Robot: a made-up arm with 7 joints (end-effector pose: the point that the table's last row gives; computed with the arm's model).
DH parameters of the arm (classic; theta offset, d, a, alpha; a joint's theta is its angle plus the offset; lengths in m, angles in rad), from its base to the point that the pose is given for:
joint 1: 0 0.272 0 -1.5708
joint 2: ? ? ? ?
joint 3: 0 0.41 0.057 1.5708
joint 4: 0 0 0.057 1.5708
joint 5: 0 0.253 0 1.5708
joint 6: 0 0 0.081 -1.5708
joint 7: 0 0.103 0 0
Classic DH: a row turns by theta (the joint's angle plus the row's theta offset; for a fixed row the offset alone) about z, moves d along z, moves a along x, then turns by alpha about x.
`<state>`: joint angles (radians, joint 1 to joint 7).
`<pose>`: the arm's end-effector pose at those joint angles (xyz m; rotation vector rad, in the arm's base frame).
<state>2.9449 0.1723 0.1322 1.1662 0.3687 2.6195 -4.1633</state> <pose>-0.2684 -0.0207 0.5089 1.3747 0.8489 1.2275</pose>
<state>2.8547 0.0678 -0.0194 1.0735 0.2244 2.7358 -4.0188</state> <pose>-0.2136 0.0403 0.5286 1.4670 0.5123 1.3683</pose>
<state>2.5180 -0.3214 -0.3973 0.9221 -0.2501 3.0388 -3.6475</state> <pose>0.0133 0.0946 0.5915 1.4378 -0.4097 1.5054</pose>
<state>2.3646 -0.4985 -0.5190 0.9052 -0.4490 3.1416 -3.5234</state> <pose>0.1039 0.0555 0.5999 1.3299 -0.7351 1.4676</pose>
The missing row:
joint 2: 0 0 0 1.5708
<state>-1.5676 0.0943 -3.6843 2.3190 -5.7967 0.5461 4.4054</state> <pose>0.1553 0.1755 1.0144 0.3232 1.6925 2.4176</pose>
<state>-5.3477 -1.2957 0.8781 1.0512 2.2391 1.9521 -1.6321</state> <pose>-0.4758 -0.0521 0.5338 0.7726 -1.7985 0.0516</pose>
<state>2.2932 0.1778 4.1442 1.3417 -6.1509 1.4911 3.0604</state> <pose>0.3383 0.1125 0.5967 0.3243 -3.0733 0.0305</pose>
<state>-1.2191 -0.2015 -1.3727 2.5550 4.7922 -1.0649 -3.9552</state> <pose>-0.0882 -0.0543 0.9300 0.8713 -0.5471 1.6028</pose>
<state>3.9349 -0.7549 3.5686 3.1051 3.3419 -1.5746 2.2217</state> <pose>0.2793 0.3734 0.6335 -1.3082 -2.0256 -1.0194</pose>
